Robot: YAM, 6 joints.
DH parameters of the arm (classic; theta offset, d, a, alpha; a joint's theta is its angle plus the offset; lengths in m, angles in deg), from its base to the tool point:
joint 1: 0 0.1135 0.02 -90
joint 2: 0 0 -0.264 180
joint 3: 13.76 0 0.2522 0
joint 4: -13.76 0 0.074 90
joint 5: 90 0 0 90
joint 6: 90 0.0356 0 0
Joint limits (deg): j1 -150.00..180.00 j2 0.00..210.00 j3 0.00..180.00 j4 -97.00..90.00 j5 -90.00..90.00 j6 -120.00..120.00
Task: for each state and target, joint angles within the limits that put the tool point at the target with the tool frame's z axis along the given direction. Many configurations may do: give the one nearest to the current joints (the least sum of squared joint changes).
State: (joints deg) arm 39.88 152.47 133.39 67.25 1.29 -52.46
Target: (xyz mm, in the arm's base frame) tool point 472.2 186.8 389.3 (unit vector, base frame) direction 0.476 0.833 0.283
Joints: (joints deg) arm 19.04 122.28 112.05 31.64 -39.19 -52.46
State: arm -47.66 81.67 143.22 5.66 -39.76 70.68
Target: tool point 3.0 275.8 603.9 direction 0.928 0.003 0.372
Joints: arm -83.78 47.14 156.16 -33.71 -67.38 70.68
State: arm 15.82 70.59 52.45 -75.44 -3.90 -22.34
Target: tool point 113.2 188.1 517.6 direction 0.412 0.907 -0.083
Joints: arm 57.69 68.31 96.31 -32.80 -7.85 -22.34
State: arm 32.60 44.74 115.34 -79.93 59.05 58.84
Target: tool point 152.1 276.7 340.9 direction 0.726 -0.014 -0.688
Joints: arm 65.51 92.21 91.36 -66.42 41.78 58.84
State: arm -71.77 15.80 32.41 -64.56 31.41 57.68
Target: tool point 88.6 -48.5 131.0 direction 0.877 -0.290 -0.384
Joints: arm -33.63 0.11 0.10 -23.31 -14.14 57.68
